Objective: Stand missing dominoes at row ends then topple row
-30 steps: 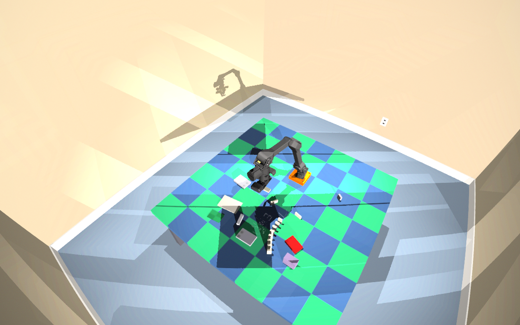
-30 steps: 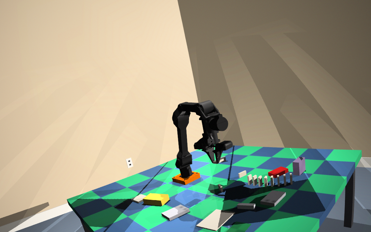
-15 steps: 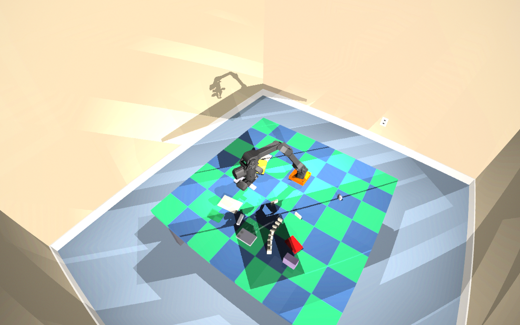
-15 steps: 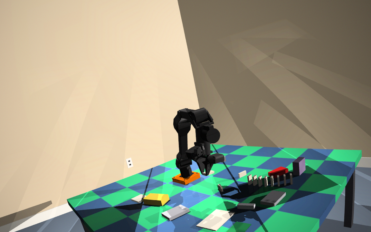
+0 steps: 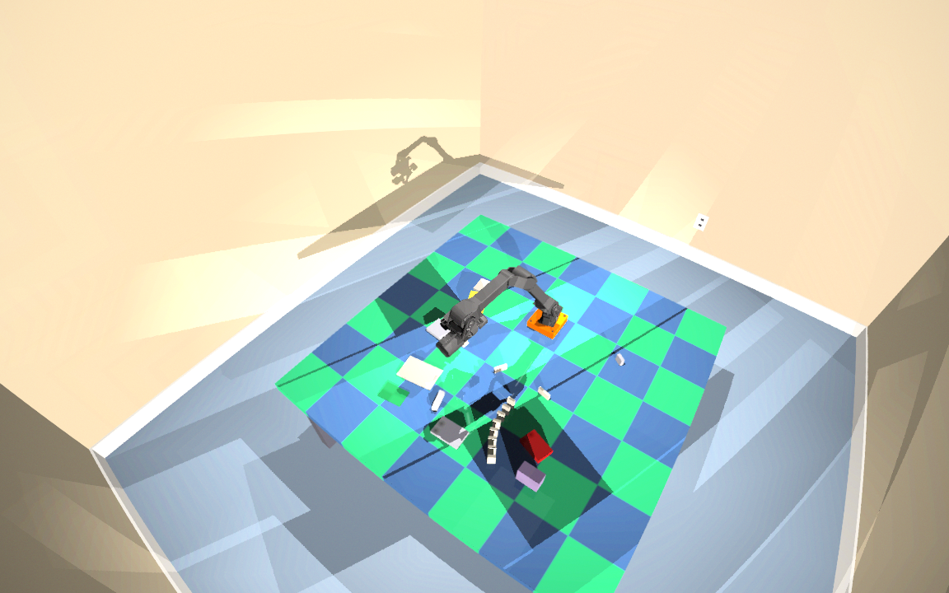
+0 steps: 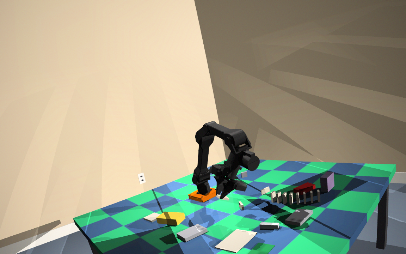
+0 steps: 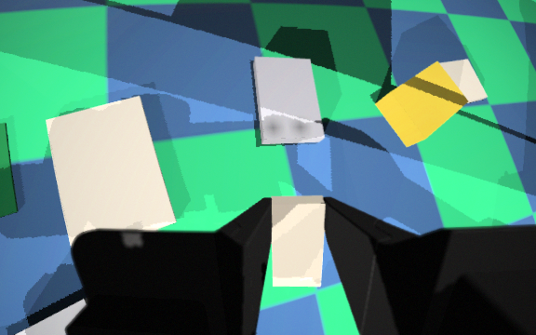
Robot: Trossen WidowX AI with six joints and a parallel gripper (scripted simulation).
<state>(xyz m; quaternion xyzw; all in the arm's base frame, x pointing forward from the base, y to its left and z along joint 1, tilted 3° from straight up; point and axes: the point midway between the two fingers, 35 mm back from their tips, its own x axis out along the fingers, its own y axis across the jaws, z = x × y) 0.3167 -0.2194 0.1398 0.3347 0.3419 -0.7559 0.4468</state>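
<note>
My gripper tip is 13 cm short of the cream sheet, 9 cm to the left of it and 13 cm above it. The rest, counted from my gripper tip: green sheet: 25 cm ahead, 13 cm to the right, 13 cm below; then grey bar: 20 cm ahead, 3 cm to the left, 12 cm below; then yellow block: 26 cm behind, 6 cm to the right, 11 cm below.
</note>
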